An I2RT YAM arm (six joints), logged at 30 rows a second.
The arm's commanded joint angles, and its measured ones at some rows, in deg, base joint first. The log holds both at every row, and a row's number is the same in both.
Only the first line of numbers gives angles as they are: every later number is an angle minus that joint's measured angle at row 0.
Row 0, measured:
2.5 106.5 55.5 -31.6 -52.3 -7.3
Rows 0 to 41, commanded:
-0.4 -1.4 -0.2 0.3 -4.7 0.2
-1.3 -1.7 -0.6 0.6 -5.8 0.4
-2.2 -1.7 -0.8 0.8 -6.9 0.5
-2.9 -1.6 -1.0 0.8 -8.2 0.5
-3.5 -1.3 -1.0 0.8 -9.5 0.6
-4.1 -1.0 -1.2 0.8 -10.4 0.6
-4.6 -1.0 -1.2 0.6 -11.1 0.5
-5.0 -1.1 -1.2 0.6 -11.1 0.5
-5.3 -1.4 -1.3 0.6 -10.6 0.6
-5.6 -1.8 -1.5 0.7 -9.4 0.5
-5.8 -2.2 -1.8 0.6 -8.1 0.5
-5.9 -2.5 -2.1 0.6 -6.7 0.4
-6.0 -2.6 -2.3 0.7 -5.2 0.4
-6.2 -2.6 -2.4 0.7 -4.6 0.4
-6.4 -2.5 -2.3 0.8 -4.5 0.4
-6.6 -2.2 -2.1 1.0 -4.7 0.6
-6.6 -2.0 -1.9 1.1 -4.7 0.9
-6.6 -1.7 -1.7 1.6 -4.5 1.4
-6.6 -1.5 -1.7 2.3 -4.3 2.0
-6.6 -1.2 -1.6 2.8 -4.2 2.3
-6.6 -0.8 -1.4 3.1 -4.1 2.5
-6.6 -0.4 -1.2 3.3 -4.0 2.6
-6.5 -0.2 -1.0 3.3 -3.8 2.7
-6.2 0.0 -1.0 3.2 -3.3 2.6
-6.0 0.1 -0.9 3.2 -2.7 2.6
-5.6 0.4 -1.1 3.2 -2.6 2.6
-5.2 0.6 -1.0 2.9 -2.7 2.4
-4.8 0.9 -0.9 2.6 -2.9 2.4
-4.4 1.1 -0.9 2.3 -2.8 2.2
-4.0 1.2 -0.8 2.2 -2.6 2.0
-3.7 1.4 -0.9 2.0 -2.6 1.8
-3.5 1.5 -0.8 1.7 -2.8 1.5
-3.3 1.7 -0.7 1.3 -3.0 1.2
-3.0 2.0 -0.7 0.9 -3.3 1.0
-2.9 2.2 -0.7 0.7 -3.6 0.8
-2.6 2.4 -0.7 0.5 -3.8 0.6
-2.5 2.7 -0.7 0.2 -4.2 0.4
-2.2 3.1 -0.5 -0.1 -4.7 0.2
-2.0 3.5 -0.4 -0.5 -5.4 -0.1
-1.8 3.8 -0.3 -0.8 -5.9 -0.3
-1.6 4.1 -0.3 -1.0 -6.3 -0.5
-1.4 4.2 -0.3 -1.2 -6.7 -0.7
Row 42, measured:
-2.9 2.3 -1.2 1.5 -4.5 1.3
